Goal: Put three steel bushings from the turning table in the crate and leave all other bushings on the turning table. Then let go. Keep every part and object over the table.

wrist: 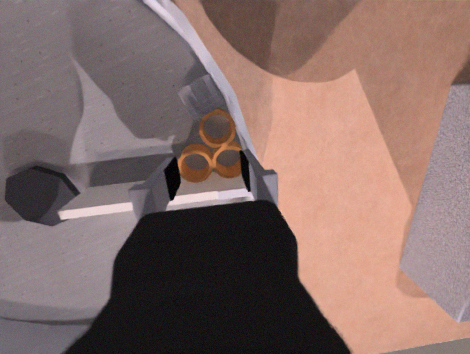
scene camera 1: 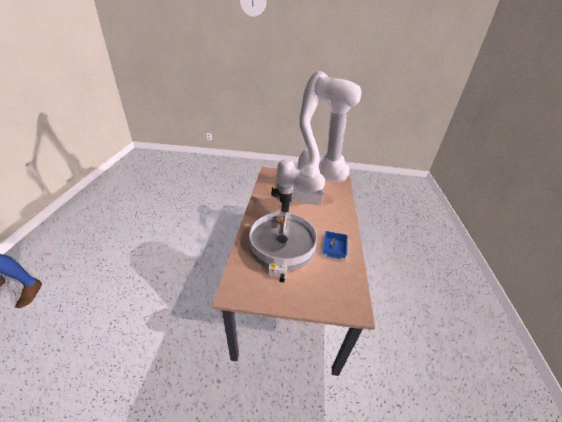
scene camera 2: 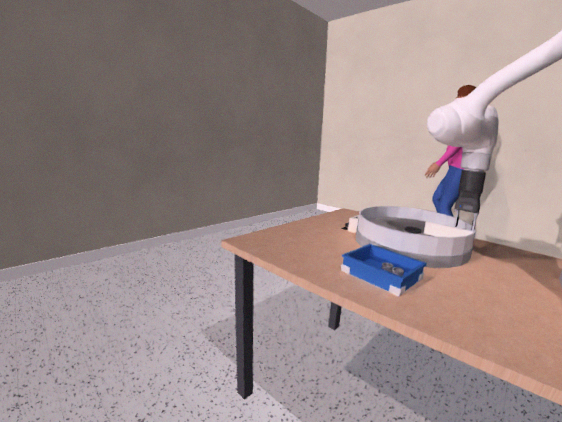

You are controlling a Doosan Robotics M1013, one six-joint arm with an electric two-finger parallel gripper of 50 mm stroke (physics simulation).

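Places are measured from the arm's base along level axes (x ahead, y left, z up), in millimetres.
Where they show: gripper, between the fingertips: (wrist: 210, 166) (scene camera 1: 282, 216) (scene camera 2: 463, 228).
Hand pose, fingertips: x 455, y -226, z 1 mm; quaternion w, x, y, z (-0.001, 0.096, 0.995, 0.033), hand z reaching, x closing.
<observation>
After its pixels a point has its place.
The grey round turning table (scene camera 1: 299, 259) {y -150, x 821, z -22 mm} (scene camera 2: 410, 244) {y -23, x 608, z -34 mm} (wrist: 35, 265) {y -156, x 691, z -47 mm} has a raised rim. In the wrist view, three upright orange bushings (wrist: 195, 175) {y -211, x 476, z -33 mm} (wrist: 230, 171) {y -204, x 442, z -31 mm} (wrist: 201, 131) {y -252, x 455, z -22 mm} stand close together by the rim. What looks like a grey steel bushing (wrist: 204, 95) {y -278, x 443, z -16 mm} lies on its side beyond them, against the rim; whether it is one or two is unclear. The blue crate (scene camera 1: 326, 246) {y 55, x 651, z -95 mm} (scene camera 2: 367, 276) {y 173, x 684, z -84 mm} holds two steel bushings (scene camera 2: 387, 266) {y 84, x 650, z -79 mm} (scene camera 2: 397, 271) {y 100, x 618, z -80 mm}. My gripper (wrist: 210, 166) {y -226, x 455, z 1 mm} (scene camera 2: 466, 226) {y -226, x 455, z 1 mm} is open above the orange bushings, its fingers on either side of the nearer two, holding nothing.
A pale divider (wrist: 100, 210) {y -217, x 554, z 1 mm} (scene camera 2: 445, 230) {y -206, x 514, z -15 mm} runs from the dark hub (wrist: 37, 195) {y -236, x 629, z -39 mm} (scene camera 1: 282, 239) {y -235, x 640, z -38 mm} to the rim beside the orange bushings. A small control box (scene camera 1: 278, 270) {y -273, x 876, z -50 mm} sits at the turning table's front. The grey robot base (wrist: 440, 200) {y -55, x 170, z -69 mm} (scene camera 1: 307, 196) {y -9, x 178, z -32 mm} stands behind. A person stands beyond the table.
</observation>
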